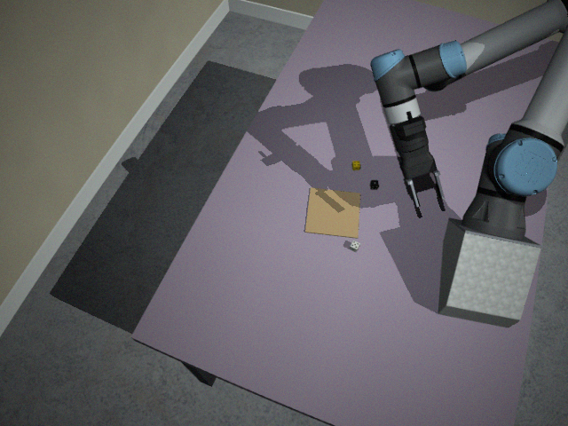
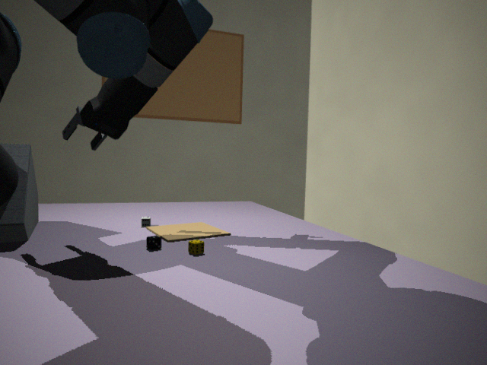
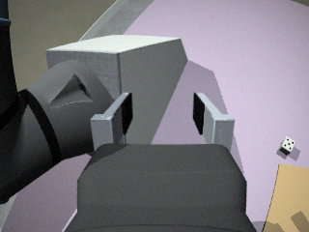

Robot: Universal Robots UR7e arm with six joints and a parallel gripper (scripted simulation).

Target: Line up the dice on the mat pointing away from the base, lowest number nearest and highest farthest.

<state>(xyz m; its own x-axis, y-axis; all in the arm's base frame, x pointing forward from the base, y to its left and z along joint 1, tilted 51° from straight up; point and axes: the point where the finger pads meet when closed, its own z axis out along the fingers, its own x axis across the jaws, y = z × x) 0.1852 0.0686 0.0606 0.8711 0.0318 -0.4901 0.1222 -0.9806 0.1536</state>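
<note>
My gripper is now 170 mm short of the yellow die, 180 mm to the left of it and 190 mm above it. From my hand the other things lie so: white die: 130 mm ahead, 70 mm to the left, 190 mm below; then tan mat: 210 mm ahead, 20 mm to the right, 200 mm below; then black die: 110 mm ahead, 130 mm to the right, 190 mm below.
</note>
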